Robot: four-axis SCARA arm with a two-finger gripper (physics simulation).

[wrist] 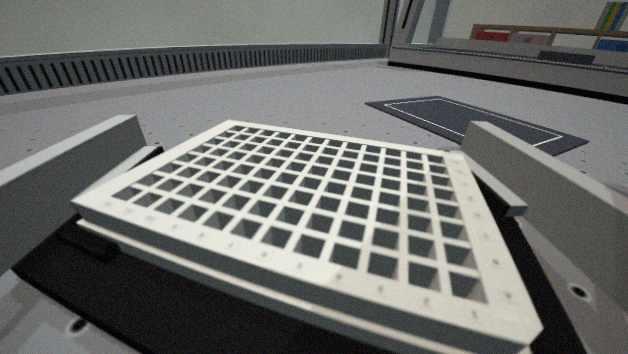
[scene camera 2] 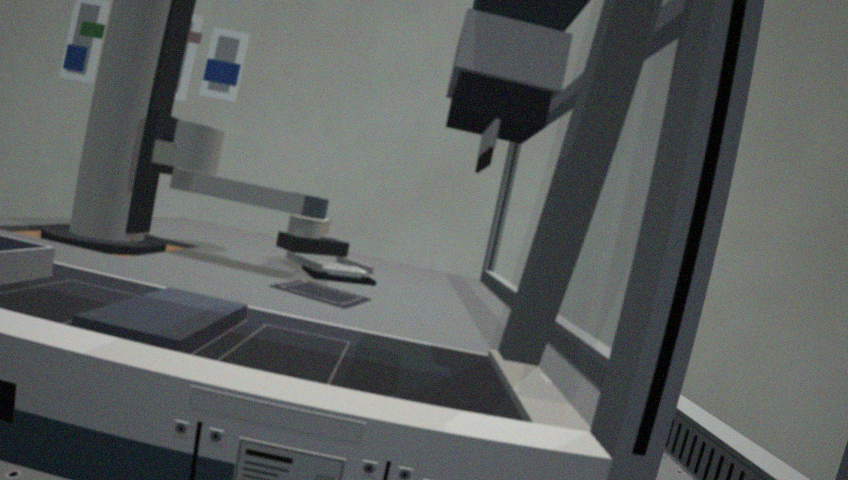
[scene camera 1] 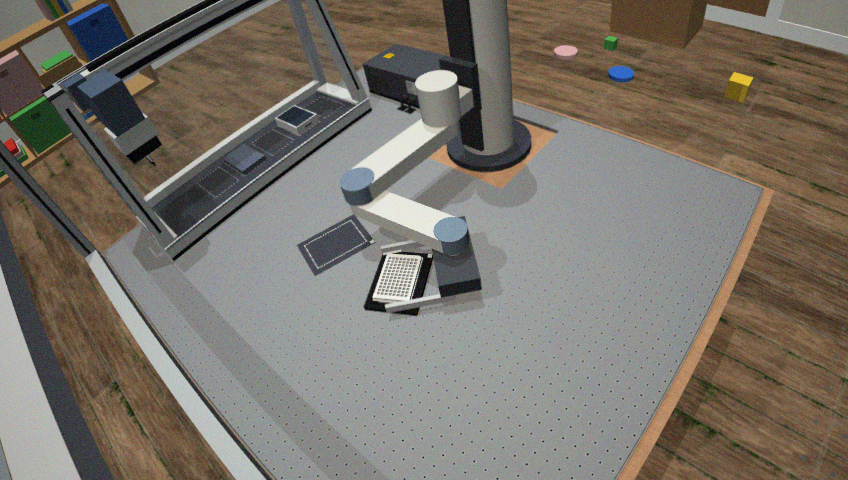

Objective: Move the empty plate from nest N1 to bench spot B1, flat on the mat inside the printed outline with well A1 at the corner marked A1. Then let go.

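Frame: origin at the arm's base, x ahead, y left, z up, level; millimetres.
Seen in the pictures: gripper, fingertip midpoint: (wrist: 305, 136) (scene camera 2: 347, 269) (scene camera 1: 383, 278); arm's base, origin of the base link: (scene camera 1: 488, 144).
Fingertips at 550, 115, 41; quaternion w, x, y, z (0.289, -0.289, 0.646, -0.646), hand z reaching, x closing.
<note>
Offsets run from my fingertips to a thing's top centre, as dx, dy, dz. "*": to the spot under its first point. Level surfaces: height alone.
The white empty plate {-23, +22, -1} (scene camera 1: 398, 277) (scene camera 2: 343, 270) (wrist: 305, 200) has a grid of square wells. It sits on the black nest N1 {-23, +21, -10} (scene camera 1: 374, 306) (scene camera 2: 367, 281) (wrist: 150, 295). My gripper (scene camera 1: 385, 276) (wrist: 305, 136) is open, with one finger along each short end of the plate. The wrist view shows a gap beside the right finger; the left finger stands close to the plate's edge. The dark mat of bench spot B1 {* -13, -196, -26} (scene camera 1: 335, 245) (scene camera 2: 321, 293) (wrist: 455, 119) lies beside the nest, with a white outline. A small pale mark is at one mat corner in the first scene view.
A framed deck {dz +21} (scene camera 1: 211, 167) with a grey block {* -59, -678, +38} (scene camera 1: 243, 157) and a white box {* -264, -652, +53} (scene camera 1: 296, 120) stands at the bench's left side. A tool head {* +190, -580, +393} (scene camera 1: 121, 113) hangs over it. The arm's column (scene camera 1: 493, 77) and a dark box {* -589, -520, +87} (scene camera 1: 392, 71) stand at the back.
</note>
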